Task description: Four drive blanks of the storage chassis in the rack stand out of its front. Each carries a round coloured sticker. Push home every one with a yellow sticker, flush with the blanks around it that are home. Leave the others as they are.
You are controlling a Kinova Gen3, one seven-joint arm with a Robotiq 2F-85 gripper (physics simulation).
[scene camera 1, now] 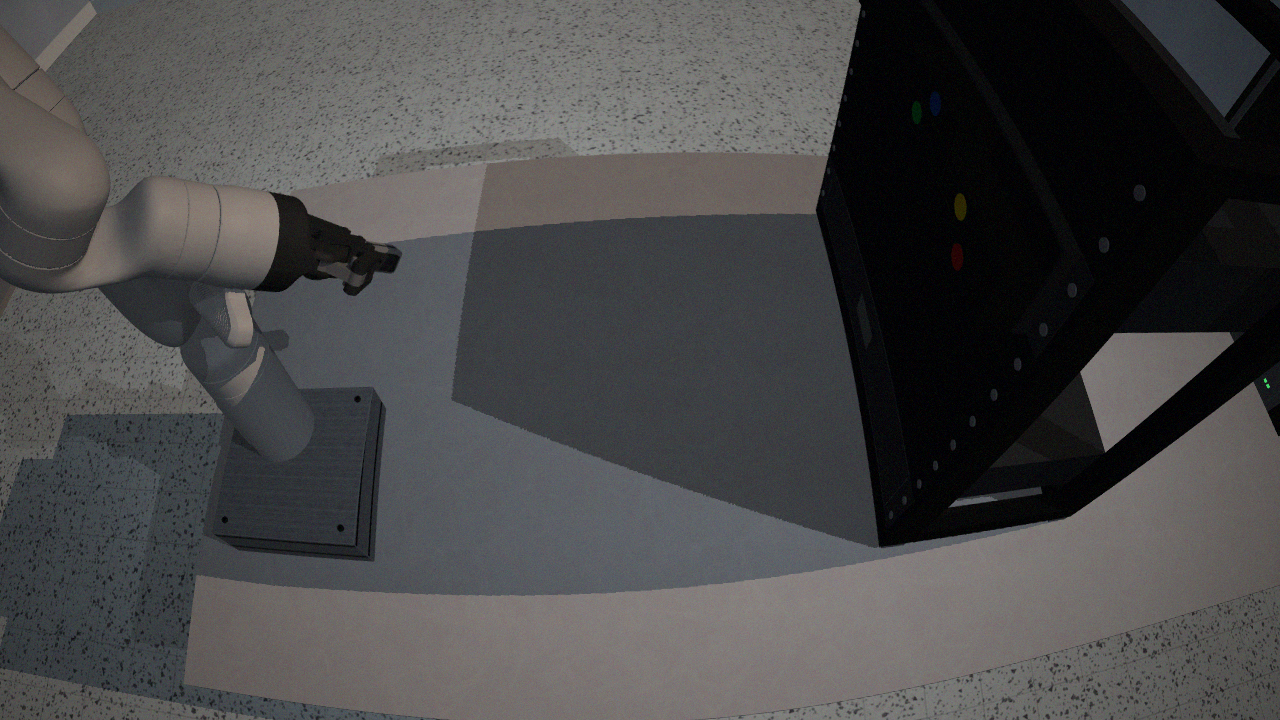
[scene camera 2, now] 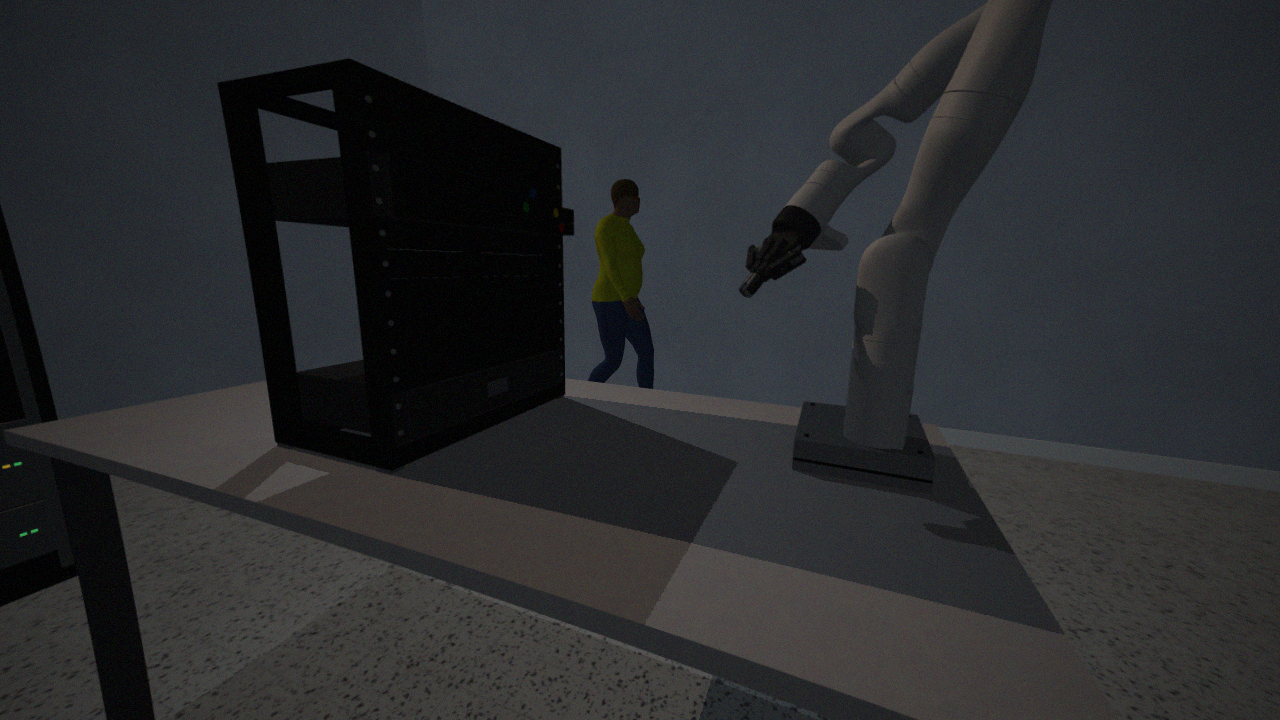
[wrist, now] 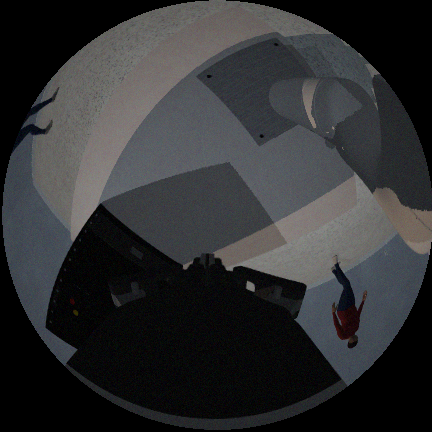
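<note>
The rack's dark front carries four round stickers: green (scene camera 1: 916,112) (scene camera 2: 526,206), blue (scene camera 1: 935,103) (scene camera 2: 533,193), yellow (scene camera 1: 960,206) (scene camera 2: 555,213) (wrist: 75,313) and red (scene camera 1: 956,257) (scene camera 2: 562,227) (wrist: 72,301). Green and blue sit close together; yellow and red sit close together, apart from them. The blanks are too dark to tell how far each stands out. My gripper (scene camera 1: 389,258) (scene camera 2: 748,289) (wrist: 207,261) is shut and empty, well away from the rack front, above the table between the arm's base and the rack. In the wrist view, green and blue do not show.
The black rack (scene camera 1: 975,483) (scene camera 2: 368,268) stands on the table (scene camera 1: 537,644) (scene camera 2: 805,617). The arm's base plate (scene camera 1: 295,510) (scene camera 2: 863,461) (wrist: 250,90) is at the other end. One person (scene camera 2: 619,259) in yellow is behind the table; another person (wrist: 348,320) in red shows in the wrist view.
</note>
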